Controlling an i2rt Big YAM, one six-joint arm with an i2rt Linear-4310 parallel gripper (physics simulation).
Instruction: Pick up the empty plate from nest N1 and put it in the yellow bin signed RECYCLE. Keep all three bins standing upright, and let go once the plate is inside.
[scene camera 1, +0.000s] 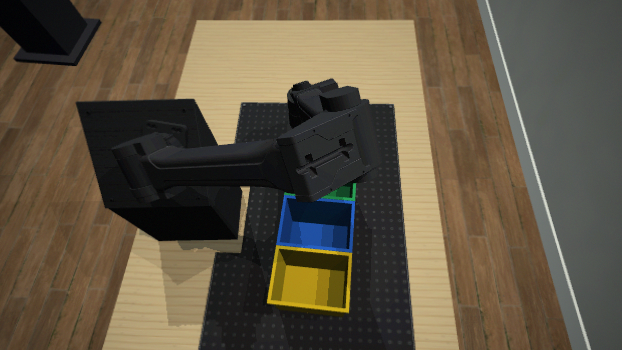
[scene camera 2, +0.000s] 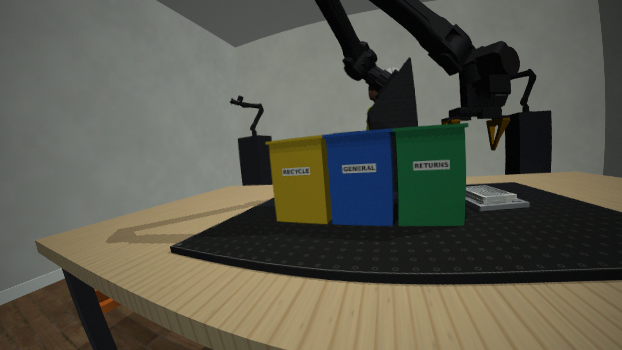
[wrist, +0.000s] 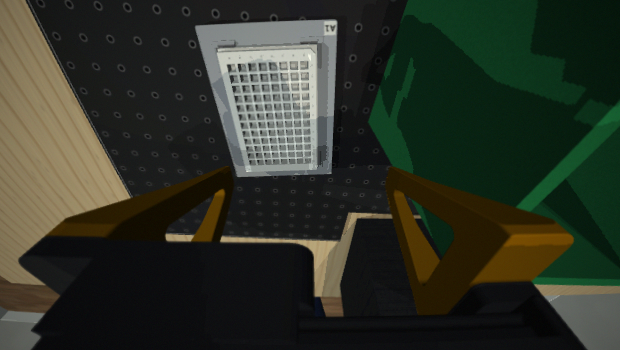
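Where they show: gripper, between the fingertips: (scene camera 2: 474, 151) (wrist: 309, 175); arm's base, origin of its link: (scene camera 1: 167, 149) (scene camera 2: 389, 86).
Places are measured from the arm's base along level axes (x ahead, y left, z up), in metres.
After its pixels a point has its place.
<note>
The white well plate (scene camera 2: 491, 194) @(z -0.338, x 0.274, y 0.227 m) (wrist: 272, 112) @(z -0.337, x 0.240, y 0.231 m) sits in its grey nest (scene camera 2: 504, 205) @(z -0.354, x 0.313, y 0.241 m) (wrist: 327, 100) @(z -0.352, x 0.256, y 0.178 m) on the black board, beside the green bin. My gripper (scene camera 2: 472, 135) (wrist: 309, 175) @(z -0.238, x 0.245, y 0.197 m) is open and empty, above the board, with its fingertips a little above the green bin's rim height or near it. In scene camera 1 the arm hides the plate and the fingers. The yellow bin (scene camera 1: 311, 285) @(z -0.361, x 0.318, y -0.184 m) (scene camera 2: 301, 185) @(z -0.281, x 0.409, y -0.183 m), signed RECYCLE, stands upright and is empty inside. The blue bin (scene camera 1: 324, 235) @(z -0.361, x 0.339, y -0.040 m) (scene camera 2: 361, 185) @(z -0.284, x 0.408, y -0.060 m) and the green bin (scene camera 1: 345, 192) @(z -0.361, x 0.390, y 0.104 m) (scene camera 2: 431, 185) @(z -0.288, x 0.406, y 0.067 m) (wrist: 450, 100) @(z -0.250, x 0.299, y 0.127 m) also stand upright.
The three bins stand in a row on the black perforated board (scene camera 1: 380, 280) @(z -0.363, x 0.505, y -0.149 m) (scene camera 2: 300, 250) @(z -0.363, x 0.531, y -0.136 m) (wrist: 160, 95) @(z -0.363, x 0.231, y 0.351 m), with yellow at the end far from the nest. The green bin is close to my right finger in the wrist view. The black arm pedestal (scene camera 1: 200, 222) @(z -0.218, x 0.023, y -0.084 m) (wrist: 375, 270) @(z -0.283, x 0.063, y 0.075 m) stands beside the board.
</note>
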